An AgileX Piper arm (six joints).
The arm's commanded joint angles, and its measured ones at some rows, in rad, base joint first. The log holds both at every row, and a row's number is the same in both.
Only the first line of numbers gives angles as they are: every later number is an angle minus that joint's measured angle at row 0.
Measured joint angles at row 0:
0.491, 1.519, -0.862, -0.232, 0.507, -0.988
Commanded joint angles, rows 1 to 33:
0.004, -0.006, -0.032, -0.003, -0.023, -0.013
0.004, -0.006, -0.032, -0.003, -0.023, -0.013
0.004, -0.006, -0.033, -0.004, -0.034, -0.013
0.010, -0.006, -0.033, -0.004, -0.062, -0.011
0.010, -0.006, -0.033, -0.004, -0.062, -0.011
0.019, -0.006, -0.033, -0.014, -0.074, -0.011
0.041, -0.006, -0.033, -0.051, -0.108, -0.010
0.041, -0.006, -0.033, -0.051, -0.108, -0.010
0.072, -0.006, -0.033, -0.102, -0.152, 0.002
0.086, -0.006, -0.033, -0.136, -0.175, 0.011
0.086, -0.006, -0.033, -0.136, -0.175, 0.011
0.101, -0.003, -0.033, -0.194, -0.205, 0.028
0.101, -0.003, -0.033, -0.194, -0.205, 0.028
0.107, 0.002, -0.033, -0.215, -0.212, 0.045
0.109, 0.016, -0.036, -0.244, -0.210, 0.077
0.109, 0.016, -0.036, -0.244, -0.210, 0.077
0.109, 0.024, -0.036, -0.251, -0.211, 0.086
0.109, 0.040, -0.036, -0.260, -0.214, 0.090
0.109, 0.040, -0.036, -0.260, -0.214, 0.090
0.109, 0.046, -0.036, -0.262, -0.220, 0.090
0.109, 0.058, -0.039, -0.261, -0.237, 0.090
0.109, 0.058, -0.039, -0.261, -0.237, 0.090
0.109, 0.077, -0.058, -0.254, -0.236, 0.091
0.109, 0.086, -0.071, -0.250, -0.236, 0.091
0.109, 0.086, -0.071, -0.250, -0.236, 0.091
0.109, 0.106, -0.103, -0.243, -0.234, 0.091
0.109, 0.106, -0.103, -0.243, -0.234, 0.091
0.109, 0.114, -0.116, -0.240, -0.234, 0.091
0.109, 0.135, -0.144, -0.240, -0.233, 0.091
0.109, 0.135, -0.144, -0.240, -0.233, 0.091
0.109, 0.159, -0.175, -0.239, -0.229, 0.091
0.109, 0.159, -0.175, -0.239, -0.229, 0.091
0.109, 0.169, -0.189, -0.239, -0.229, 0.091
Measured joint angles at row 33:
0.108, 0.142, -0.151, -0.242, -0.227, 0.082
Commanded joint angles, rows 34 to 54:
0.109, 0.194, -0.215, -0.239, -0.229, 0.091
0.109, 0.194, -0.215, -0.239, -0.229, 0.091
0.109, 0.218, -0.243, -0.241, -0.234, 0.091
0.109, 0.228, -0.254, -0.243, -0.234, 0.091
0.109, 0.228, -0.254, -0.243, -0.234, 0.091
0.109, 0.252, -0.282, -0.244, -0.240, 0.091
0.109, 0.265, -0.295, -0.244, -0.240, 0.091
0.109, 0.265, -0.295, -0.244, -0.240, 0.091
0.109, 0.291, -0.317, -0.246, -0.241, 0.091
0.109, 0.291, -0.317, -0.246, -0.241, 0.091
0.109, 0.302, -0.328, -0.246, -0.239, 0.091
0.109, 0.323, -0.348, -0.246, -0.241, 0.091
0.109, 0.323, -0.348, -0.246, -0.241, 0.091
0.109, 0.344, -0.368, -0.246, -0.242, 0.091
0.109, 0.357, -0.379, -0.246, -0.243, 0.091
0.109, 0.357, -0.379, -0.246, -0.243, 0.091
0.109, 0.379, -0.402, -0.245, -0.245, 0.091
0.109, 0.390, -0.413, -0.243, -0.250, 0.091
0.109, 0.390, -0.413, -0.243, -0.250, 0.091
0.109, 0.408, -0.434, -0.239, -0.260, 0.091
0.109, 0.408, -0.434, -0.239, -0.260, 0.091
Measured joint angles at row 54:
0.108, 0.384, -0.401, -0.242, -0.243, 0.082
